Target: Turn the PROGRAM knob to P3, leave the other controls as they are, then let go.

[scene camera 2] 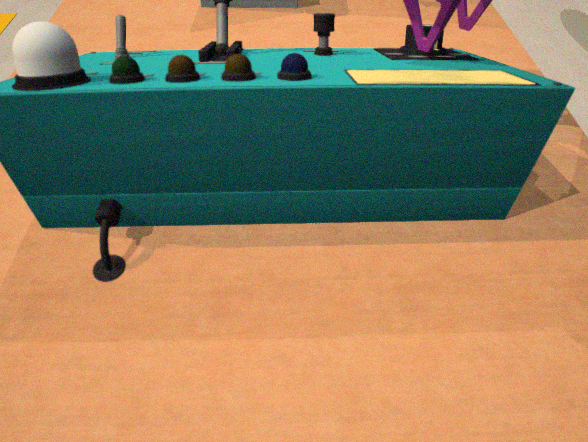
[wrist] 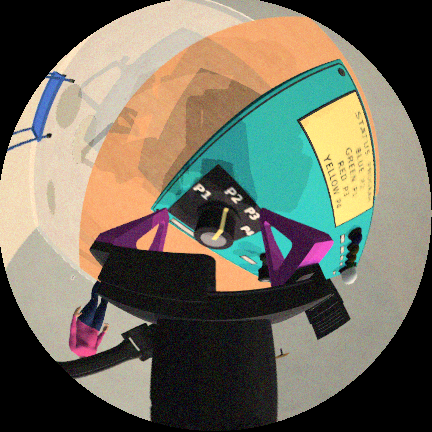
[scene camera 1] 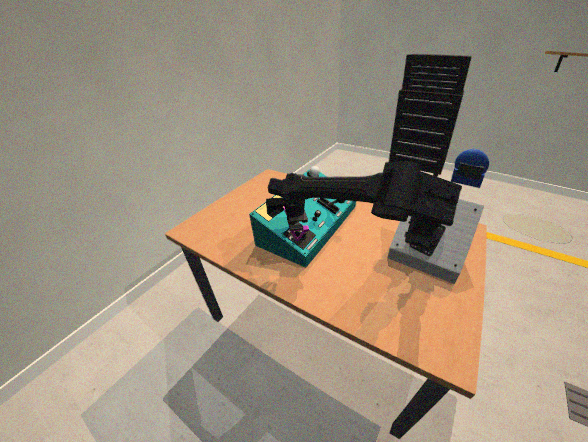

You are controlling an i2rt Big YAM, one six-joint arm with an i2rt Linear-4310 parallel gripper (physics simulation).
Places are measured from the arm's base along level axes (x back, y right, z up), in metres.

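Pixels of known places: gripper, fingertip midpoint: point(scene camera 2: 445, 39) point(wrist: 213, 212) point(scene camera 1: 294, 231); arm's base at its link origin: point(scene camera 1: 427, 237).
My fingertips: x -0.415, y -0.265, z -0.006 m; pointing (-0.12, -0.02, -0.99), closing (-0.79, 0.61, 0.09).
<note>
Ahead of a thing's pixels: the offset from my fingertips to its top centre. "pt": to the spot under its first point.
The black PROGRAM knob @(dx +0.015, dy +0.022, dz +0.014 m) point(scene camera 2: 411, 39) point(wrist: 216, 227) sits on a dark plate on the teal console point(scene camera 1: 280, 245) point(scene camera 2: 270, 140) point(wrist: 300, 102). In the wrist view its yellow pointer line aims up and right, about toward the P2 label @(pt dx -0.024, dy +0.001, dz -0.008 m) point(wrist: 232, 195). The P3 label @(pt dx -0.030, dy +0.033, dz -0.007 m) point(wrist: 252, 213) is further right, close to the right fingertip. My gripper point(scene camera 1: 300, 232) point(scene camera 2: 445, 37) point(wrist: 213, 212) is wide open, with one magenta finger on each side of the knob and a gap to it on both sides in the wrist view. Fingers partly cover the knob in the second scene view.
A lever @(pt dx -0.008, dy +0.260, dz +0.002 m) point(scene camera 2: 222, 27), a toggle @(dx -0.025, dy +0.380, dz +0.015 m) point(scene camera 2: 120, 35) and a small black knob @(dx +0.005, dy +0.142, dz +0.022 m) point(scene camera 2: 324, 24) stand on the console. Several coloured lamps, a white dome @(pt dx -0.201, dy +0.354, dz +0.075 m) point(scene camera 2: 46, 50) and a yellow status card @(dx -0.147, dy +0.035, dz +0.053 m) point(scene camera 2: 440, 77) point(wrist: 340, 165) are along its rear. A black cable @(pt dx -0.270, dy +0.330, dz -0.087 m) point(scene camera 2: 104, 245) leaves its back.
</note>
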